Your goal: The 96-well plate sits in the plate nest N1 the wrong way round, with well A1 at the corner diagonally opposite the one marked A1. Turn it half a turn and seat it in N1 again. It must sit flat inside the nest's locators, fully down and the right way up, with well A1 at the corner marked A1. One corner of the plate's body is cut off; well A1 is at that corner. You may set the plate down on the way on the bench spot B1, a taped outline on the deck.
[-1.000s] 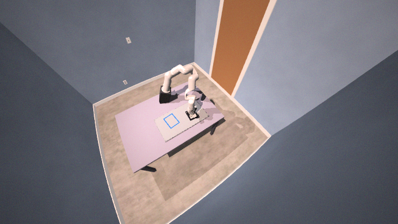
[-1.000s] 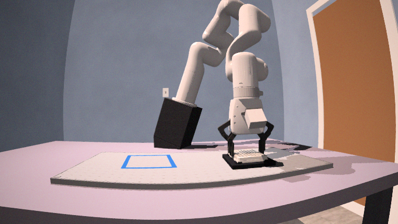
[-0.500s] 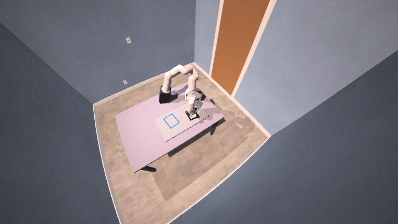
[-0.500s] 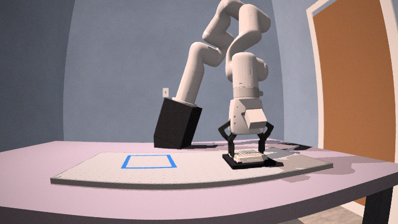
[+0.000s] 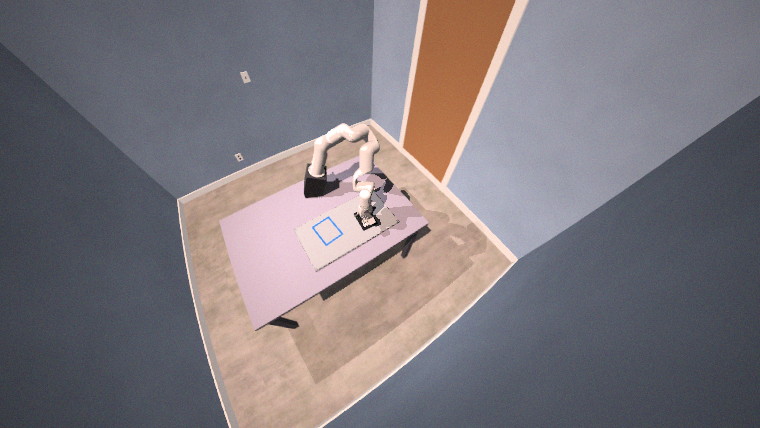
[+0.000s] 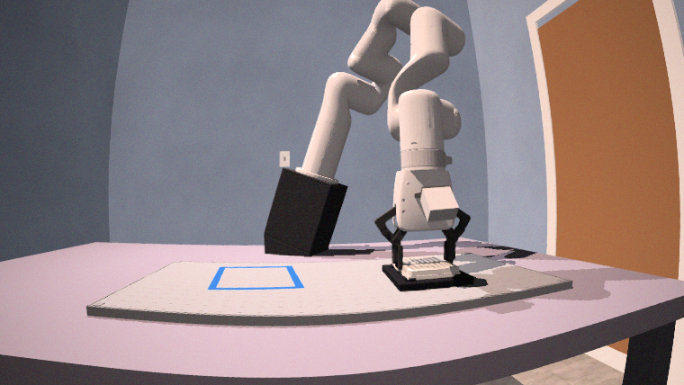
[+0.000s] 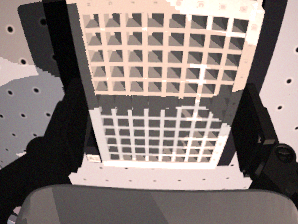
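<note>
My hand is 10 mm above the white 96-well plate. Round my hand: black plate nest N1 (20 mm below).
</note>
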